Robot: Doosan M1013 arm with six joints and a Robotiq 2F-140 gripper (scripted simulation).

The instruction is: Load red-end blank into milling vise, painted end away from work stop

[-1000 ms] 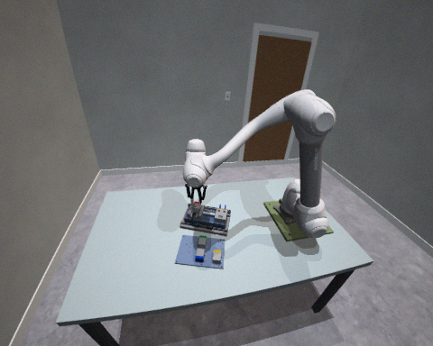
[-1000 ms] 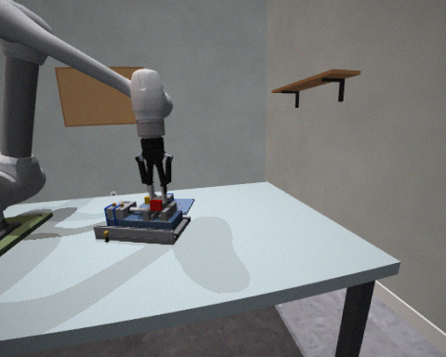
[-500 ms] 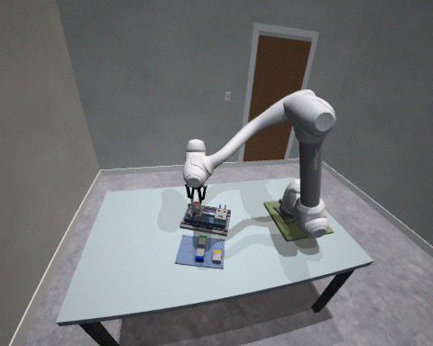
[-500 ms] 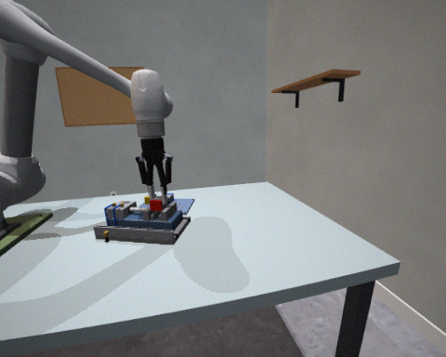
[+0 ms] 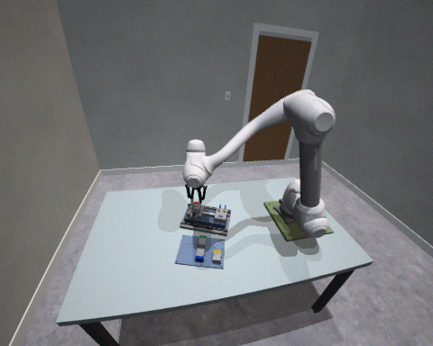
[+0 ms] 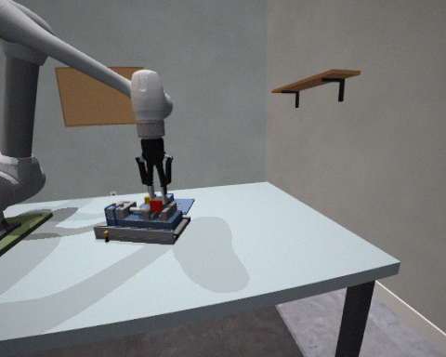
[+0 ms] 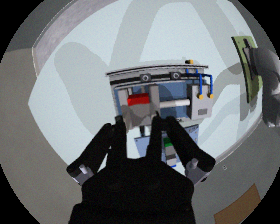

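The red-ended blank lies 30 mm below my hand. The rest, counted from my hand: milling vise: 60 mm behind, 40 mm to the left, 100 mm below; blue-ended blank: 50 mm ahead, 290 mm to the left, 120 mm below; green-ended blank: 10 mm ahead, 210 mm to the left, 120 mm below.
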